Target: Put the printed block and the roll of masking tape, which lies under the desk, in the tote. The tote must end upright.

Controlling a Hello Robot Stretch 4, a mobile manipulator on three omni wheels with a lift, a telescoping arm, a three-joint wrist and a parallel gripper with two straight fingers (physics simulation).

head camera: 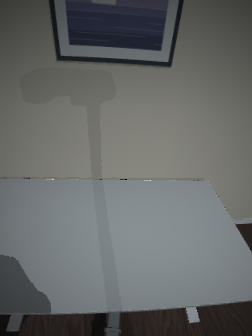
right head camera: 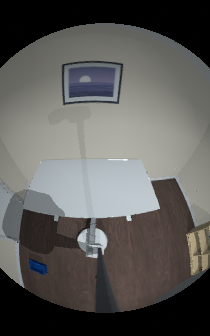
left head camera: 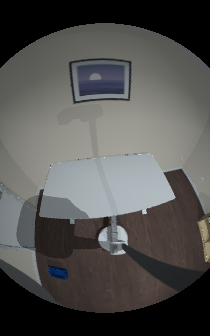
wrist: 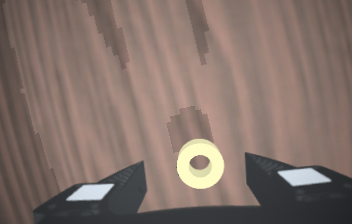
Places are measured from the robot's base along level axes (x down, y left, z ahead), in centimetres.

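Pixels of known places: gripper, fingertip midpoint: (wrist: 194, 172).
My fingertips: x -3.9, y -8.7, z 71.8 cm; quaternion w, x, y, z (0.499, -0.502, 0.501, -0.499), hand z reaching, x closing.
Behind a point stands the place of what it marks.
The roll of masking tape (wrist: 216, 168) {x 0.5, y -10.8, z 70.5 cm} is a pale yellow ring lying flat on the wood floor, its hole facing up, in the wrist view. My gripper (wrist: 195, 172) {x -3.9, y -8.7, z 71.8 cm} is open, with one finger on each side of the roll in that view. The fingertips look to be above the roll; their exact height cannot be told. The blue tote (left head camera: 58, 272) {x 2.5, y 88.1, z -81.7 cm} (right head camera: 37, 266) {x 2.6, y 89.9, z -81.6 cm} stands upright on the floor at lower left in both side head views. The desk (head camera: 165, 240) {x -69.2, y -23.7, z 57.1 cm} (left head camera: 130, 182) {x -69.2, y -18.9, z 58.9 cm} (right head camera: 120, 187) {x -69.2, y -28.2, z 59.0 cm} hides the gripper and roll from the head views. The printed block cannot be made out.
My arm (head camera: 114, 320) {x -37.7, y -0.6, z 27.1 cm} (left head camera: 114, 225) {x -38.0, y -1.3, z 17.2 cm} (right head camera: 92, 227) {x -38.0, y -0.6, z 18.1 cm} reaches forward under the desk's near edge. Desk feet (head camera: 192, 314) (left head camera: 144, 211) (right head camera: 129, 218) stick out below that edge. A tan shelf unit stands at the far right in both side head views. A wall rises behind the desk.
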